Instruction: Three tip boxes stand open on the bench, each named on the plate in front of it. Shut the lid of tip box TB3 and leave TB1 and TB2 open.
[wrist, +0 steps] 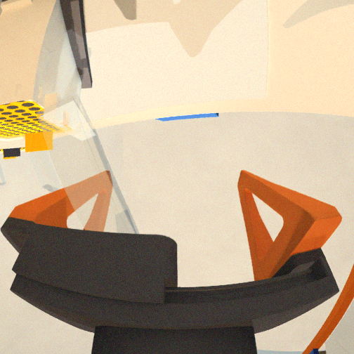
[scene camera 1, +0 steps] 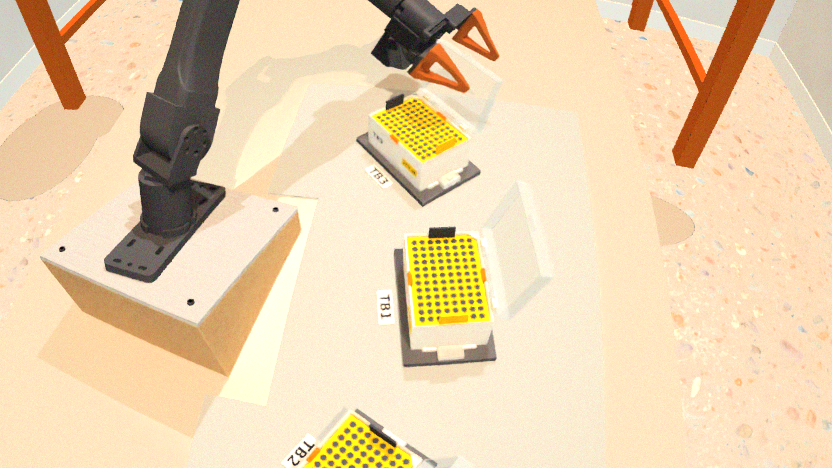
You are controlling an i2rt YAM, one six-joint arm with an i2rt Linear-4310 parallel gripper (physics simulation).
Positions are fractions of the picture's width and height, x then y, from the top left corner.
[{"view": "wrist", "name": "gripper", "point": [0.49,0.50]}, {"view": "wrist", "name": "tip box TB3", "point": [0.15,0.17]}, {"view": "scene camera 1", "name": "gripper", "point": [0.58,0.16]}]
